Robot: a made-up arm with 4 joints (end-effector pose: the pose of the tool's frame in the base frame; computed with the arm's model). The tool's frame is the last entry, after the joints.
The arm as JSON. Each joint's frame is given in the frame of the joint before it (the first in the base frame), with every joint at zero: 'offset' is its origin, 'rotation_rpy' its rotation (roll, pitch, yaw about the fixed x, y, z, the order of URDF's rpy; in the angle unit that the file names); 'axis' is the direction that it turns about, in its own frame. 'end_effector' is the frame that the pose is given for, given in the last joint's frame.
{
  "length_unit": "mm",
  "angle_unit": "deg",
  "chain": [
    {
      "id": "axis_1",
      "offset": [
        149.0,
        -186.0,
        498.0
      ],
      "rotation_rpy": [
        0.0,
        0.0,
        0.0
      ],
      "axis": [
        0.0,
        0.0,
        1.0
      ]
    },
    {
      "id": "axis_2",
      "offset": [
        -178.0,
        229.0,
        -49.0
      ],
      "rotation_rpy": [
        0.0,
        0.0,
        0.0
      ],
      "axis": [
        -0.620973,
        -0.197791,
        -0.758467
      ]
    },
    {
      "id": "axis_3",
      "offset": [
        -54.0,
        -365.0,
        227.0
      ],
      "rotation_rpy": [
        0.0,
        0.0,
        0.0
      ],
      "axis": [
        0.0,
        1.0,
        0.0
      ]
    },
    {
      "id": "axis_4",
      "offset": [
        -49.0,
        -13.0,
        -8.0
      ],
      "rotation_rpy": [
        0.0,
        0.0,
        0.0
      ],
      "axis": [
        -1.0,
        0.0,
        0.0
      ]
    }
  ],
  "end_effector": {
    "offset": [
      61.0,
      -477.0,
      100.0
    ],
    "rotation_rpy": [
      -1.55,
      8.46,
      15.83
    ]
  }
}
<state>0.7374 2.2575 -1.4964 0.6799</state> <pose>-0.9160 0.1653 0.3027 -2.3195 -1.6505 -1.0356</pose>
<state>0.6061 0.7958 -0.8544 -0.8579</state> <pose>-0.0168 -0.7755 0.8379 0.1351 -0.8906 0.8695</pose>
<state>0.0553 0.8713 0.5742 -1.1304</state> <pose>-0.6442 -0.3633 0.5538 0.7049 -0.0467 -0.5101</pose>
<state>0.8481 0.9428 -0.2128 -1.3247</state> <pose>-0.0022 -0.7714 0.5574 0.7048 -0.3932 0.8103</pose>
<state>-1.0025 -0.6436 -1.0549 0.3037</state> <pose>-0.3932 -0.5617 0.4528 -0.2586 -0.7865 -0.6026</pose>
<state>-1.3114 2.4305 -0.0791 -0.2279</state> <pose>0.9279 0.6864 0.5858 -1.6778 0.6999 -2.5508</pose>
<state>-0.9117 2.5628 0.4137 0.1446</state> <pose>0.7439 0.8277 0.6041 1.0846 -0.6622 2.8506</pose>
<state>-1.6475 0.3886 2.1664 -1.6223</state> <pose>0.2673 0.5838 0.9754 -1.8337 0.2232 1.9413</pose>
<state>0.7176 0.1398 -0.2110 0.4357</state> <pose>0.1816 -0.7904 1.0162 -0.5675 -0.2090 0.7763</pose>
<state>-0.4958 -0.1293 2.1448 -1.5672</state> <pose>-0.5208 -0.1999 0.8985 1.5796 1.4346 -1.5437</pose>
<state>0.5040 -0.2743 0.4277 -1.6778</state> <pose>-0.0625 -0.5280 0.1608 1.6499 0.8703 0.4602</pose>
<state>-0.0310 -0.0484 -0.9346 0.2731</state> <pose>-0.2353 -0.7739 0.7919 -0.3771 -0.7339 0.0838</pose>
